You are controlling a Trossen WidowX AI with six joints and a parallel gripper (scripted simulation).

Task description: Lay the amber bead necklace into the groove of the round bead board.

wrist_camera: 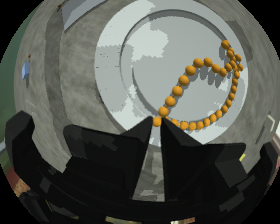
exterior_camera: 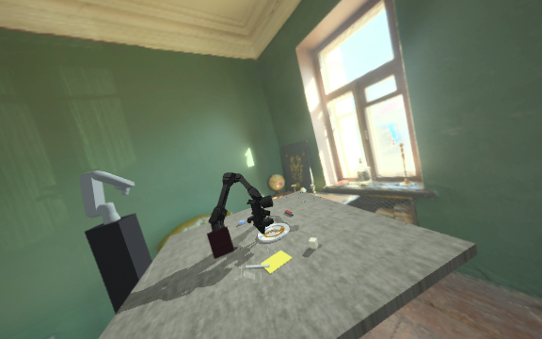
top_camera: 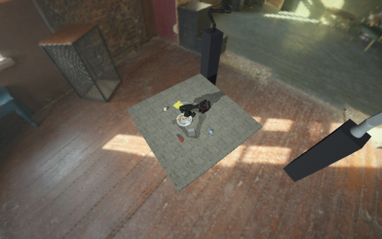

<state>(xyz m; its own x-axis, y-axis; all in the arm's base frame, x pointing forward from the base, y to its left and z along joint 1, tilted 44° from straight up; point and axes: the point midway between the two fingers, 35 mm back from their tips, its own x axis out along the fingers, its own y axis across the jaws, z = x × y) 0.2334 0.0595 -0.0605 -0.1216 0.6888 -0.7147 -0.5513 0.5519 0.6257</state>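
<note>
Now: the board 6 cm ahead of my gripper tip, 2 cm below it and 1 cm to the left of it. The rest, counted from my gripper tip: grey square: 22 cm to the left, 7 cm ahead, 2 cm below; white stick: 25 cm to the right, 7 cm behind, 2 cm below; yellow card: 26 cm to the right, 2 cm below, 2 cm ahead.
</note>
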